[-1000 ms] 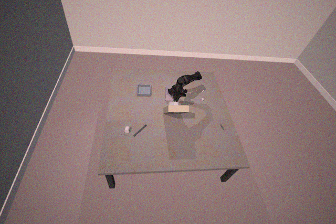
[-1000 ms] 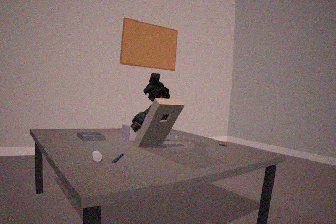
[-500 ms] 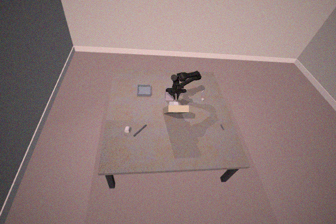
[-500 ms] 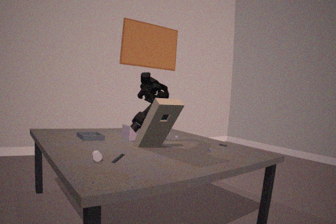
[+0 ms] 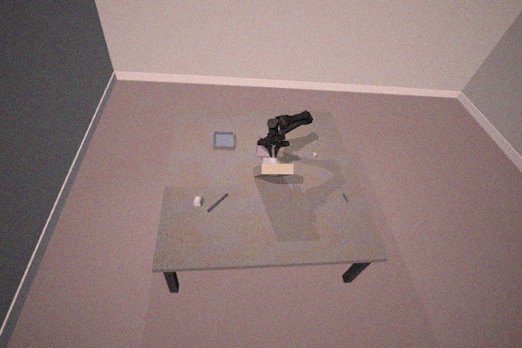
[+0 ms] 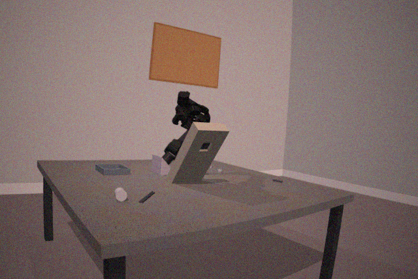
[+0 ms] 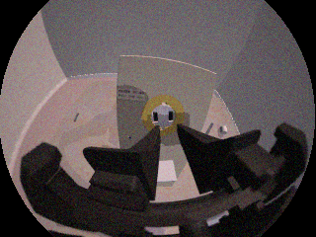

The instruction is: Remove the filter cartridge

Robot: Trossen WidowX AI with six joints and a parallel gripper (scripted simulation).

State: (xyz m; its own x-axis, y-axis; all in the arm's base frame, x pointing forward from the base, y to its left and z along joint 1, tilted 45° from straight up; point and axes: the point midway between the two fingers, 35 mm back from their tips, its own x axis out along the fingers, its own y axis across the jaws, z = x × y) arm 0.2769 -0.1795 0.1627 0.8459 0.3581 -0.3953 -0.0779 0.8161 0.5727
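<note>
My gripper tip is 5 cm short of the round filter cartridge and 4 cm above it. Also, from my gripper tip: blue-grey tray: 39 cm behind, 27 cm to the right, 25 cm below; short dark piece: 13 cm ahead, 51 cm to the left, 26 cm below; tan service panel: 11 cm below.
</note>
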